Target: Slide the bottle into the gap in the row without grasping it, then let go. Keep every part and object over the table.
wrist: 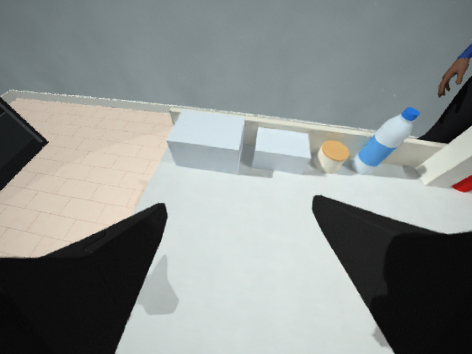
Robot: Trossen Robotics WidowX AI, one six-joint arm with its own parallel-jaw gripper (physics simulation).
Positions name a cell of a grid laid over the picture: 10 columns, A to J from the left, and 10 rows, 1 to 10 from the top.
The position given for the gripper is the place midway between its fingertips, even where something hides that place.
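The scene shows the gripper (F6) together with a pale box (F5) and a pale box (E4). A clear bottle (I4) is visible as well, and so are a cream jar (H5) and a low cream ledge (H4).
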